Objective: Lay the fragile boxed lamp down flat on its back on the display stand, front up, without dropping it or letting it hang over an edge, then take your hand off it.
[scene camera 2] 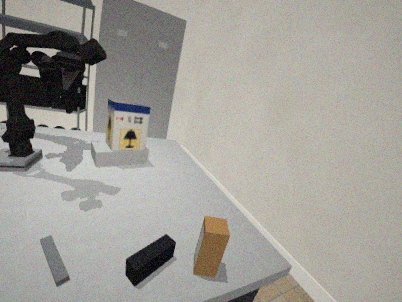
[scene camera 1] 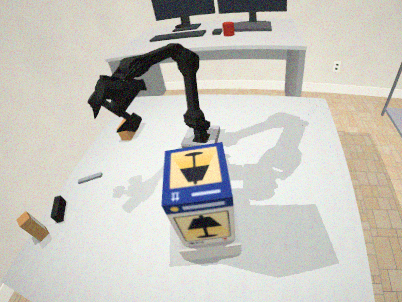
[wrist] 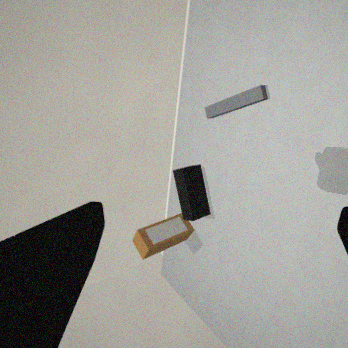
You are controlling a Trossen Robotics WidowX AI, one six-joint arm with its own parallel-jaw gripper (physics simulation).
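Places are measured from the arm's base along level axes (x ahead, y left, z up), in centimetres.
Where they show: gripper, fingertip midpoint: [scene camera 2: 66, 102] [scene camera 1: 106, 125] [wrist: 222, 216]; arm's base, origin of the base link: [scene camera 2: 21, 154] [scene camera 1: 201, 138].
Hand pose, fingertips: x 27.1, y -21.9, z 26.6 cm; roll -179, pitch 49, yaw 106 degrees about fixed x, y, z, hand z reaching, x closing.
Observation:
Each offset is from my fingertips to the top centre of the thing.
The boxed lamp [scene camera 1: 199, 197] [scene camera 2: 129, 127], a white box with a blue top and lamp pictures on yellow panels, stands upright on the low pale display stand [scene camera 1: 210, 253] [scene camera 2: 120, 158]. Parts of the stand are hidden by the box in scene camera 1. My gripper [scene camera 1: 113, 117] [wrist: 222, 216] is open and empty, raised above the table on the far side of the arm base from the box's right, well apart from the box. In the wrist view its two black fingers stand wide apart; the box does not show there.
An orange block @[dy -28.2, dx +39.6, dz -17.5 cm] [scene camera 1: 33, 226] [scene camera 2: 212, 247] [wrist: 162, 237], a black block @[dy -26.6, dx +26.9, dz -25.5 cm] [scene camera 1: 58, 209] [scene camera 2: 150, 260] [wrist: 192, 192] and a grey bar @[dy -24.2, dx +6.2, dz -29.3 cm] [scene camera 1: 90, 178] [scene camera 2: 55, 261] [wrist: 236, 102] are near the table edge. Another orange block @[dy -21.2, dx -28.1, dz -22.5 cm] [scene camera 1: 126, 134] shows behind a finger. A desk [scene camera 1: 265, 48] stands behind.

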